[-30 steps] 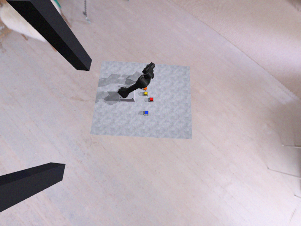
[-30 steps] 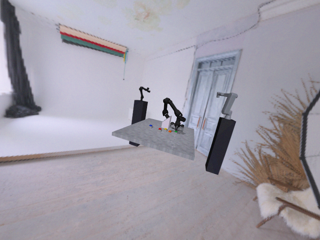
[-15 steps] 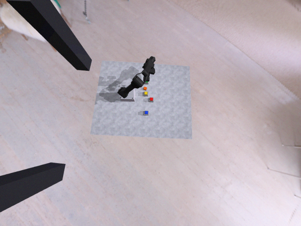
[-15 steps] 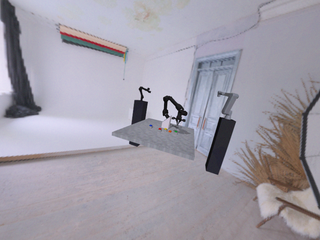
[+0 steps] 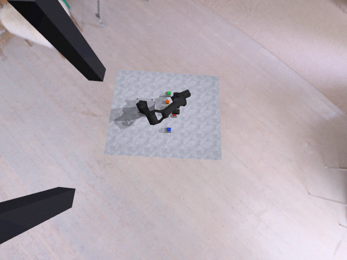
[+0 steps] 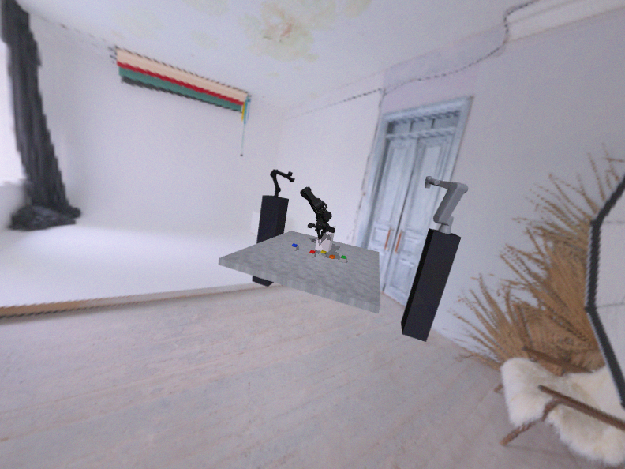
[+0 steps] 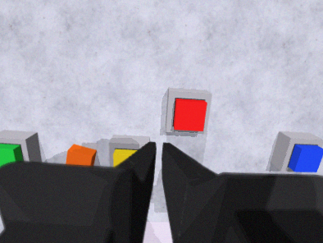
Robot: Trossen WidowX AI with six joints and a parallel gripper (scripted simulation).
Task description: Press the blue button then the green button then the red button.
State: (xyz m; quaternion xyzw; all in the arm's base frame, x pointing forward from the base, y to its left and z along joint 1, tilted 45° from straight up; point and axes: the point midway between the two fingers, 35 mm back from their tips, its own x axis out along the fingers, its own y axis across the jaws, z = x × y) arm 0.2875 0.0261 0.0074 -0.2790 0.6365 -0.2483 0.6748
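My gripper tip is 30 mm to the left of the red button and 100 mm above it. Round my gripper tip: green button 80 mm behind, 180 mm to the left, 100 mm below; yellow button 70 mm behind, 30 mm to the left, 100 mm below; blue button 50 mm behind, 190 mm to the right, 100 mm below.
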